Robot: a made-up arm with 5 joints.
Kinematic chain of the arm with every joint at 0, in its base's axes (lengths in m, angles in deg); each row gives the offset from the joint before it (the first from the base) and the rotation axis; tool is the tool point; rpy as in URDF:
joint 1: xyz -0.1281 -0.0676 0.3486 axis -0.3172 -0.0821 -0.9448
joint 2: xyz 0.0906 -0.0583 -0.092 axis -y
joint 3: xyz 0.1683 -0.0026 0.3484 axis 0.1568 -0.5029 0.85
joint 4: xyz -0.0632 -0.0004 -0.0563 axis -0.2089 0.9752 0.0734
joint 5: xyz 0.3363 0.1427 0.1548 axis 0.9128 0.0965 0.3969
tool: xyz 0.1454 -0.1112 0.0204 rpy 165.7 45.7 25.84
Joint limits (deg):
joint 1: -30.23..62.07
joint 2: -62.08..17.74
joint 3: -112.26..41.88
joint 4: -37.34..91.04
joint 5: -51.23..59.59
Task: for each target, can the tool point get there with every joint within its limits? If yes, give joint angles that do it. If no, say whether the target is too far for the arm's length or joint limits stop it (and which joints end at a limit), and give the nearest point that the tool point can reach.
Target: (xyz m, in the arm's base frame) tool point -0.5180 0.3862 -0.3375
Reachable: no: joint limits stop it (at a limit: joint 1, joint 2, joint 3, joint 5) | nearest point -0.1356 0.2242 -0.0768 | short by 0.490 m
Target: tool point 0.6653 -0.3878 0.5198
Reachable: yes | joints 28.33 -43.48 24.49 -8.09 -42.65
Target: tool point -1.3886 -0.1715 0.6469
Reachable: no: too far | nearest point -0.4707 -0.3186 0.6035 | short by 0.931 m
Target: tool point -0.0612 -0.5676 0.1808
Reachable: yes | joints 24.30 -54.17 -81.99 37.72 -33.88
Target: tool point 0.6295 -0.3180 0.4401
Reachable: yes | joints 8.94 -20.37 -19.08 -2.36 10.42
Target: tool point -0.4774 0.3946 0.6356
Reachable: no: joint limits stop it (at a limit: joint 1, joint 2, joint 3, joint 4, joint 5) | nearest point -0.2529 0.0769 0.3956 | short by 0.457 m
